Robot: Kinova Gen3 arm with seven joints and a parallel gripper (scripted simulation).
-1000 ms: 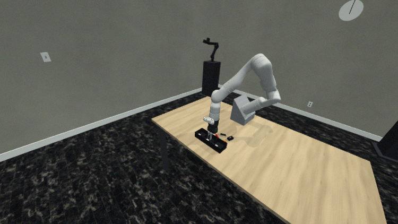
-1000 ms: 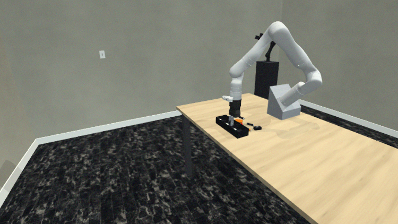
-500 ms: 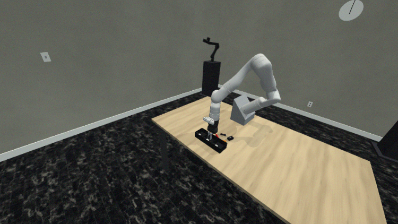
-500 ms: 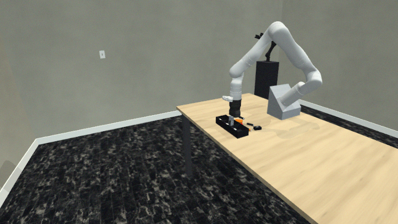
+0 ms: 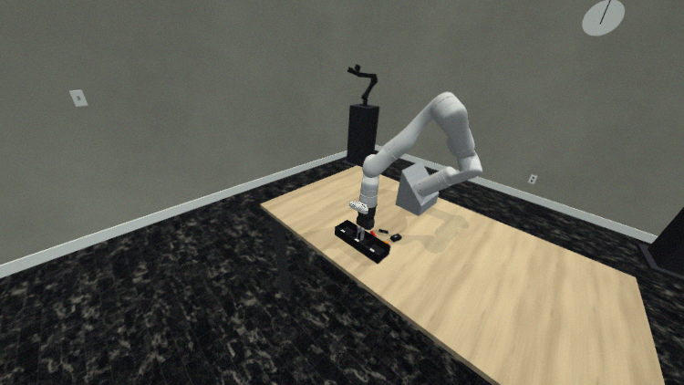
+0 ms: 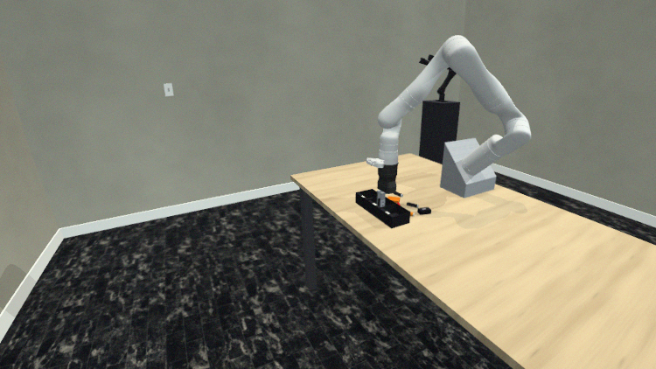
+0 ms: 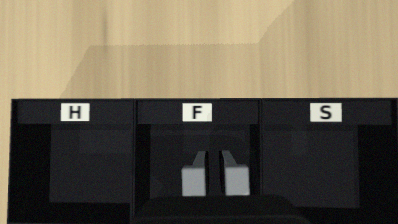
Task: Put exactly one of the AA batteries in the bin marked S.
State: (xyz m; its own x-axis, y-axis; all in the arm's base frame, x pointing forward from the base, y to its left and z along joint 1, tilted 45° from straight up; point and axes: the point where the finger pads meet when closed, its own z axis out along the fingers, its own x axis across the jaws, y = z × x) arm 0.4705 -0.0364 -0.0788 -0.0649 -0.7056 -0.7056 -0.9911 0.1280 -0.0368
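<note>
Right now my hand is 10 mm short of the black bin marked S, 10 mm to the right of it and 10 mm above it. Round my hand: red AA battery (80 mm behind, 30 mm to the left, 30 mm below); then orange AA battery (60 mm behind, 90 mm to the left, 30 mm below); then orange block (110 mm behind, 40 mm to the right, 30 mm below).
</note>
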